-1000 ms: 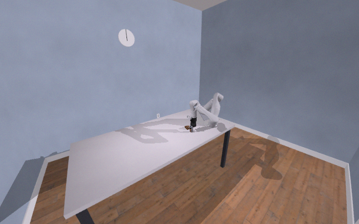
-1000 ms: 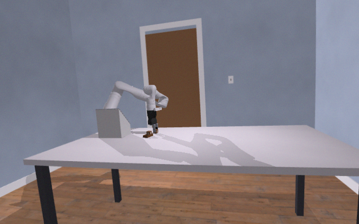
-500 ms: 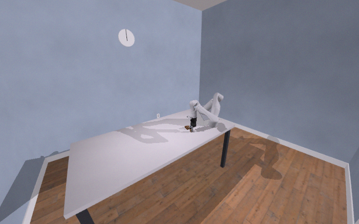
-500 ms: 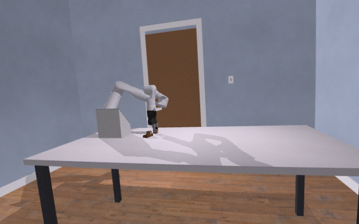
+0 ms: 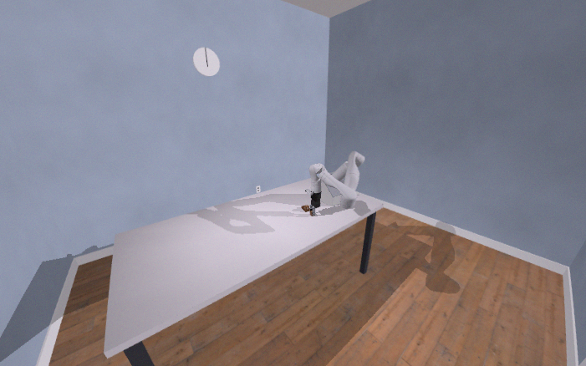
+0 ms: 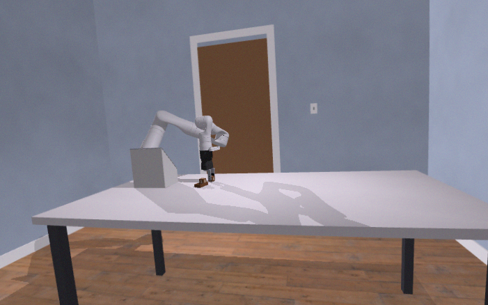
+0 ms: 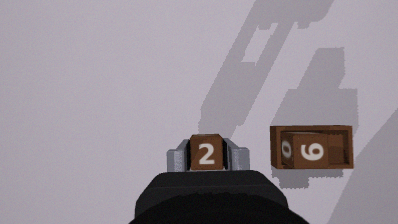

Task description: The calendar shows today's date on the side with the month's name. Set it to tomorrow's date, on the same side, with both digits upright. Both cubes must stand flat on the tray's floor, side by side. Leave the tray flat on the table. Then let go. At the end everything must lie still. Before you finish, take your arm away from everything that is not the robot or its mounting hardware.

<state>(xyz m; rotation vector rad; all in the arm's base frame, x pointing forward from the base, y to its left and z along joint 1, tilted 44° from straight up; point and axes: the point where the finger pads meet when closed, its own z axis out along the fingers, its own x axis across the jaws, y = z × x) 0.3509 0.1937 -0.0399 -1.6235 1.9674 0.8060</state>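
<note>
The brown cube lies 10 mm below my hand.
</note>
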